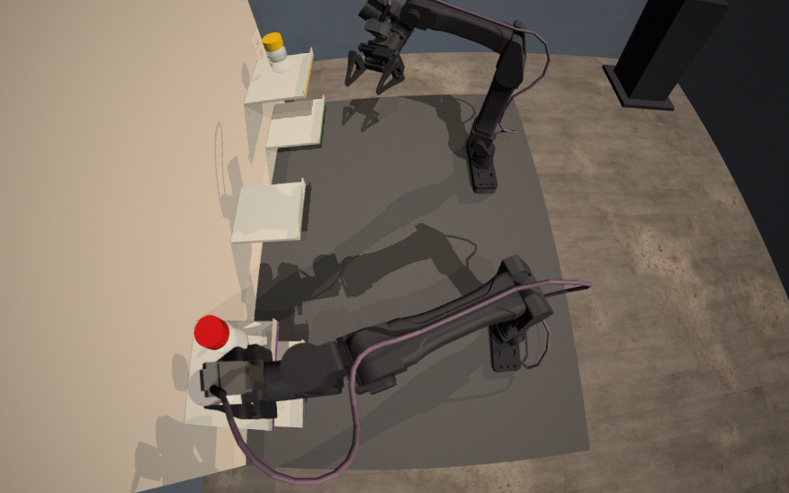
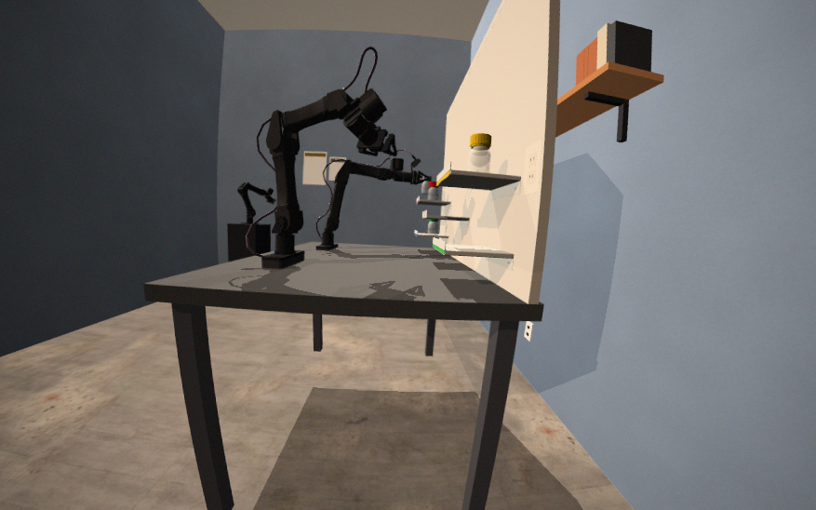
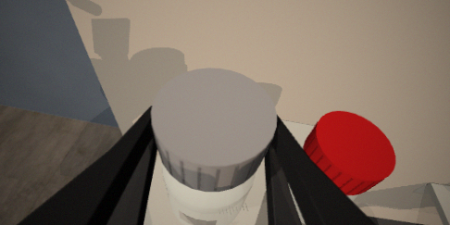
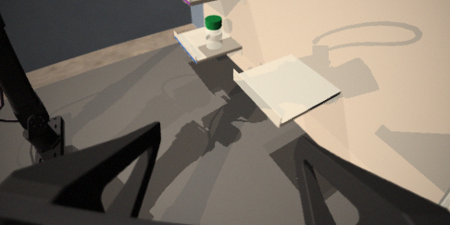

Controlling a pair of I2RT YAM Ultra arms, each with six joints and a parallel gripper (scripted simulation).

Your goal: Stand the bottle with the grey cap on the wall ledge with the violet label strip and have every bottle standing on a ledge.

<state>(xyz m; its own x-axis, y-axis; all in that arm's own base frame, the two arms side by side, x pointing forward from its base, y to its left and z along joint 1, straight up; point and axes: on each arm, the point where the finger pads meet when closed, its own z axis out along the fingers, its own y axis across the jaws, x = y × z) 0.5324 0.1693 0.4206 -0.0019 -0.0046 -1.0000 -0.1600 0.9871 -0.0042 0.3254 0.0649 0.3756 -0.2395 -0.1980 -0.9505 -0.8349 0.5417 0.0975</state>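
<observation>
The grey-cap bottle lies 40 mm below my left hand. From my left hand the other things lie so: red-cap bottle (90 mm to the right, 90 mm below, 30 mm ahead); then violet strip (140 mm below, 50 mm behind, 40 mm to the right); then green-capped bottle (280 mm below, 90 mm to the right, 40 mm ahead).
</observation>
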